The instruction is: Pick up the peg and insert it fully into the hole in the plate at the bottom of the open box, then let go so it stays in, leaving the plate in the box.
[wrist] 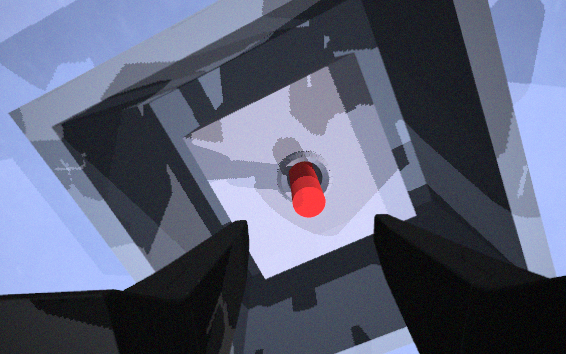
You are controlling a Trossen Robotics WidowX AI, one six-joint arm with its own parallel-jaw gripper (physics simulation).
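Frame: origin at the arm's base, x back, y down, z right, level; centimetres.
Where they show: gripper, fingertip midpoint: (310,229).
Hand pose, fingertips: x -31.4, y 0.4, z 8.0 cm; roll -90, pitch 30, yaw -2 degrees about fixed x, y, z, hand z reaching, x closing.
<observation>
After its pixels a point has its place.
The red peg (308,192) @(z 8.3, x -31.0, y 2.7 cm) stands in the hole at the middle of the white plate (240,210) @(z 8.3, x -34.9, y 5.7 cm), with its upper part sticking out above the plate. The ring-shaped rim of the hole shows around its lower end. The plate lies at the bottom of the open grey box (480,65) @(z 9.4, x -23.6, y 1.7 cm). My gripper (310,229) @(z 8.0, x -31.4, y 0.4 cm) is open and empty, its two dark fingers wide apart at the lower left and lower right of the view. The peg shows between and beyond the fingertips, apart from both. How deep the peg sits inside the hole is hidden.
The box walls rise around the plate on the left, top and right, with a pale rim (65,100) @(z 16.2, x -36.1, y 1.7 cm) along the upper left. Light blue ground shows outside the box. Dark shadows fall across the walls and plate.
</observation>
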